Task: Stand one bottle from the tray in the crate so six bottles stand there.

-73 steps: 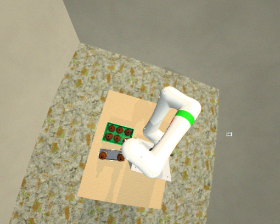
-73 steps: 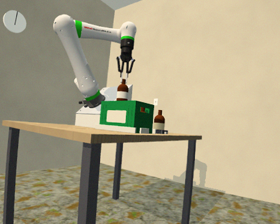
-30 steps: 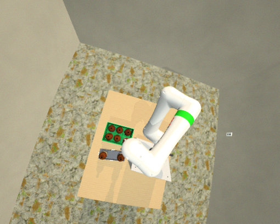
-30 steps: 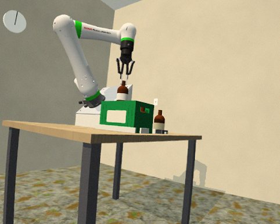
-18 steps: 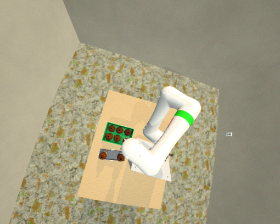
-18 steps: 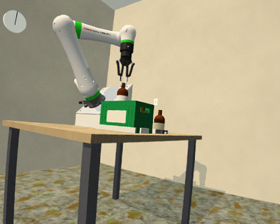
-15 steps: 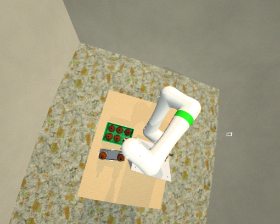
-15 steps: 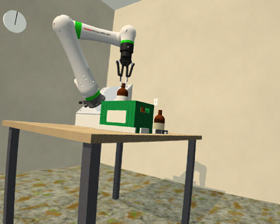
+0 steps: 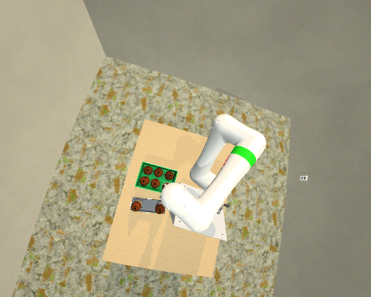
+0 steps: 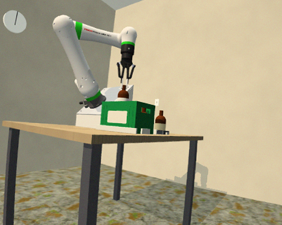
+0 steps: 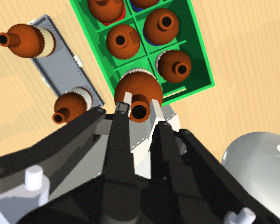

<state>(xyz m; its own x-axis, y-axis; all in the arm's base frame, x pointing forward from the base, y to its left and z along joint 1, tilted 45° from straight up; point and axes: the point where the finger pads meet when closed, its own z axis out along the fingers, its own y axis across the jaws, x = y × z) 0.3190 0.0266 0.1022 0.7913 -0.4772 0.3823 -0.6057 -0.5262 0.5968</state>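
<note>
My gripper is now 9 cm above the brown bottle. Round my hand: grey tray 30 cm below, 19 cm to the left, 9 cm ahead; then green crate 23 cm below, 9 cm ahead, 4 cm to the right.
</note>
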